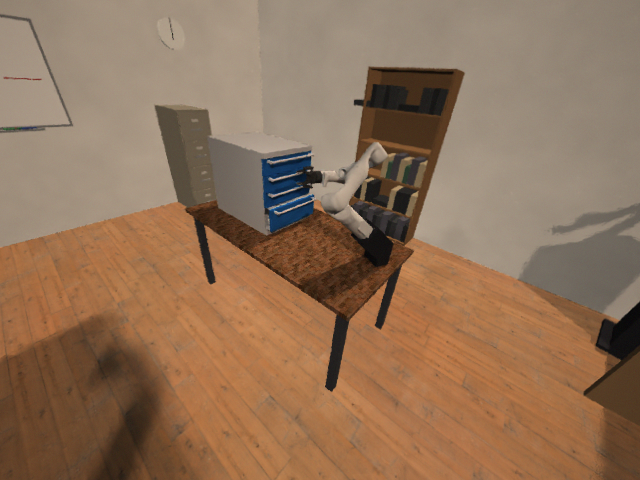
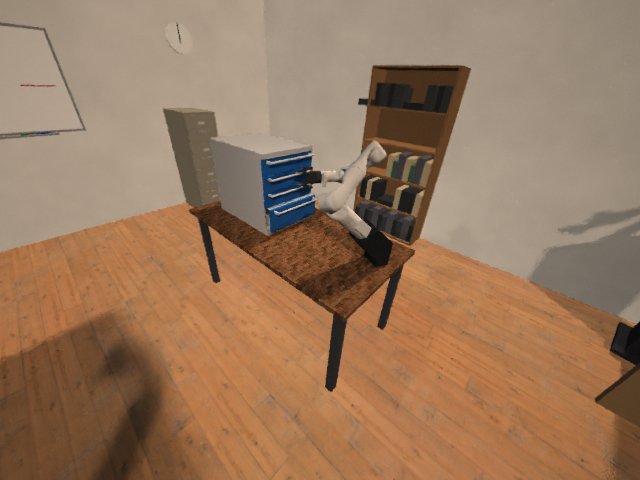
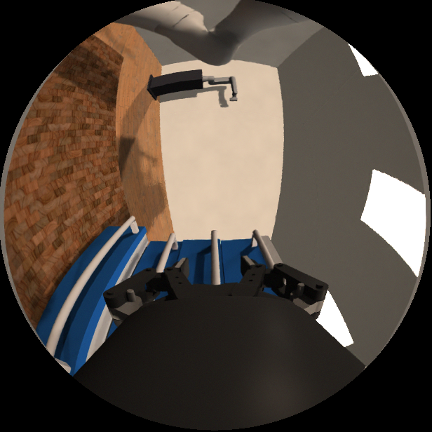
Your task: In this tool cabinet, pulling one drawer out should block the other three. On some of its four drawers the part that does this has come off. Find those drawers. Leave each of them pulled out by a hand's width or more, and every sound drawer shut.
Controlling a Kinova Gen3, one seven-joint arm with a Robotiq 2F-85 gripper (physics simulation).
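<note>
The grey tool cabinet (image 1: 237, 178) (image 2: 237, 178) stands on the table with four blue drawers. The bottom drawer (image 1: 292, 215) (image 2: 292, 215) (image 3: 95, 290) stands pulled out beyond the others. The top drawer (image 1: 284, 166) (image 2: 284, 166), second drawer (image 1: 280, 183) and third drawer (image 1: 280, 197) look flush with the cabinet front. My gripper (image 1: 301, 177) (image 2: 301, 177) (image 3: 214, 264) is open at the second drawer, its fingers apart on either side of that drawer's handle (image 3: 215, 252), not gripping it. The third drawer's handle (image 3: 166, 251) and top handle (image 3: 263, 249) lie outside the fingers.
The wooden table (image 1: 310, 253) (image 2: 310, 253) (image 3: 65, 165) carries the cabinet and my arm's black base (image 1: 378, 249) (image 2: 378, 249). A beige filing cabinet (image 1: 175, 149) stands behind. A brown bookshelf (image 1: 448, 113) (image 2: 454, 113) stands against the wall beyond the arm.
</note>
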